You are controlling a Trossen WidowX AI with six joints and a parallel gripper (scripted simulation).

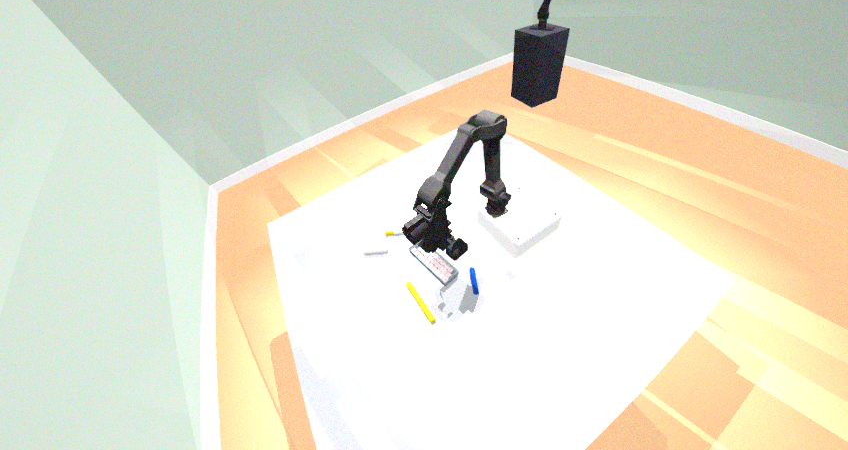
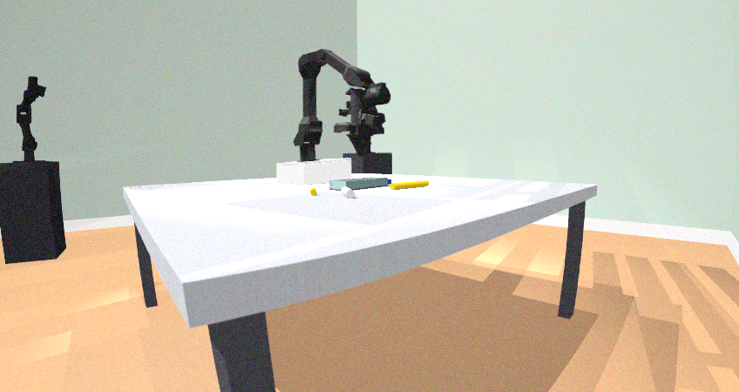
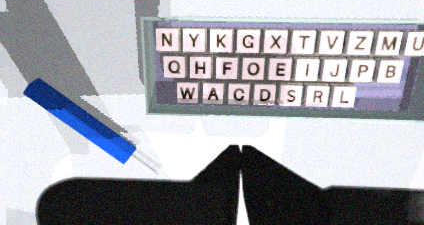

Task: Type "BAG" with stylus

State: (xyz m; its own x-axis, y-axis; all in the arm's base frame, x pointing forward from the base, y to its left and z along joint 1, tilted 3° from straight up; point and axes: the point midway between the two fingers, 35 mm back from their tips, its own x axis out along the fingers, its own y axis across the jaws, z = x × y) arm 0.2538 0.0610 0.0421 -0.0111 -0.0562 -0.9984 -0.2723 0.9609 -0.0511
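Right now the stylus is 6 cm behind my gripper tip, 8 cm to the left of it and 9 cm below it. Also, from my gripper tip: yellow cylinder 14 cm ahead, 8 cm to the left, 9 cm below; key 2 cm to the left, 8 cm below; thin white tip 8 cm behind, 5 cm to the left, 9 cm below.
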